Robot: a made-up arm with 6 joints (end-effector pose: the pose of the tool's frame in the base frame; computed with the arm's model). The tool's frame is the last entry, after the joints.
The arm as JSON. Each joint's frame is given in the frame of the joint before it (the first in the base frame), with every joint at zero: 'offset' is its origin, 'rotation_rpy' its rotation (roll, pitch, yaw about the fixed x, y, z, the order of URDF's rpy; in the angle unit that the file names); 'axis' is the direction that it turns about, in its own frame. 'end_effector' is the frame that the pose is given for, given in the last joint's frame.
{
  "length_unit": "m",
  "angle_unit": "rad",
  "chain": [
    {
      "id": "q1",
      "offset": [
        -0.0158,
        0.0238,
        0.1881
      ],
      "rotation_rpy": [
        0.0,
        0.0,
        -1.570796
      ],
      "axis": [
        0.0,
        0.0,
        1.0
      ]
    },
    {
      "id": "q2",
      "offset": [
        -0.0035,
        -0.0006,
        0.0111
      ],
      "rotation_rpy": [
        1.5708,
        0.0,
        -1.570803
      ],
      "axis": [
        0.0,
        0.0,
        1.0
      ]
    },
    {
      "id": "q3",
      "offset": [
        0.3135,
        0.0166,
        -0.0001
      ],
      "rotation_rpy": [
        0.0,
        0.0,
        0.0
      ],
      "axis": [
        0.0,
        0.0,
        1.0
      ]
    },
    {
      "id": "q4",
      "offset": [
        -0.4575,
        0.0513,
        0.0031
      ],
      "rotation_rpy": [
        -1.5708,
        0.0,
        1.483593
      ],
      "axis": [
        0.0,
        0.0,
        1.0
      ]
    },
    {
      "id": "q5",
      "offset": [
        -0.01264,
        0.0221,
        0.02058
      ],
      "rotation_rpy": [
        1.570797,
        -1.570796,
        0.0
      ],
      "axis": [
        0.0,
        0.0,
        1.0
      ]
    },
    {
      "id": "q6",
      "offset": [
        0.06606,
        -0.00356,
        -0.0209
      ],
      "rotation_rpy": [
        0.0,
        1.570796,
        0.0
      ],
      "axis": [
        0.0,
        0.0,
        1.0
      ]
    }
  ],
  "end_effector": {
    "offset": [
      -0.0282,
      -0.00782,
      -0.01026
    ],
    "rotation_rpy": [
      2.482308,
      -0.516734,
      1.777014
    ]
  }
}
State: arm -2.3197 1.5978 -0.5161 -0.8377 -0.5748 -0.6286
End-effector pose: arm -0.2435 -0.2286 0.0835 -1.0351 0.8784 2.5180
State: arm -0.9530 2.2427 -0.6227 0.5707 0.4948 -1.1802
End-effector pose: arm 0.1001 -0.1119 -0.0879 -0.7383 -1.1997 2.2648
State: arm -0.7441 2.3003 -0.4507 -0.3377 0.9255 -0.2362
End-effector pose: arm 0.0317 -0.0533 -0.0799 0.5526 -1.0812 2.3254
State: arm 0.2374 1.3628 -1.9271 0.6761 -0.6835 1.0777
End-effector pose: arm 0.3230 0.0526 0.8351 -1.6634 -1.6939 -1.0196
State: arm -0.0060 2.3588 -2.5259 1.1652 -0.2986 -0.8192
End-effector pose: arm 0.7400 0.0255 0.5358 2.9555 0.4870 -0.7586
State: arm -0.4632 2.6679 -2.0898 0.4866 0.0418 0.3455
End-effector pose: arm 0.6613 -0.3288 0.0804 -2.0123 -0.3963 1.2046
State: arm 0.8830 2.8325 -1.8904 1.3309 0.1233 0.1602
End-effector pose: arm 0.3933 0.5316 -0.1309 -1.0117 -1.2973 1.8683
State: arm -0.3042 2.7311 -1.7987 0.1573 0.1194 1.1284
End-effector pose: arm 0.6091 -0.2070 -0.0830 -1.4250 -0.3403 1.1473
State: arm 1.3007 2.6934 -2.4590 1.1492 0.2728 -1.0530
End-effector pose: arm 0.1639 0.8139 0.2156 0.9433 1.8280 -0.7834
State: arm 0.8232 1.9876 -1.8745 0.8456 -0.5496 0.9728
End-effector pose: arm 0.4639 0.4705 0.4806 -1.3028 -1.7110 0.2053
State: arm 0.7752 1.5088 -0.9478 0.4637 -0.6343 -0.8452
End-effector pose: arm 0.3349 0.3468 0.2809 1.8514 0.7010 -0.8349
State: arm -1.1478 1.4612 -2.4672 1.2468 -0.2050 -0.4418
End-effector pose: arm 0.0830 -0.1846 0.9870 2.7840 -0.6193 0.5145
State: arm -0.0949 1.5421 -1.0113 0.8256 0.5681 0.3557
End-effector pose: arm 0.4684 -0.0103 0.2636 -1.3272 -1.0133 1.4189
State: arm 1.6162 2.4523 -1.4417 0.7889 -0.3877 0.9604
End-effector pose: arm 0.0014 0.6022 -0.0211 -0.9410 -1.7878 1.8337
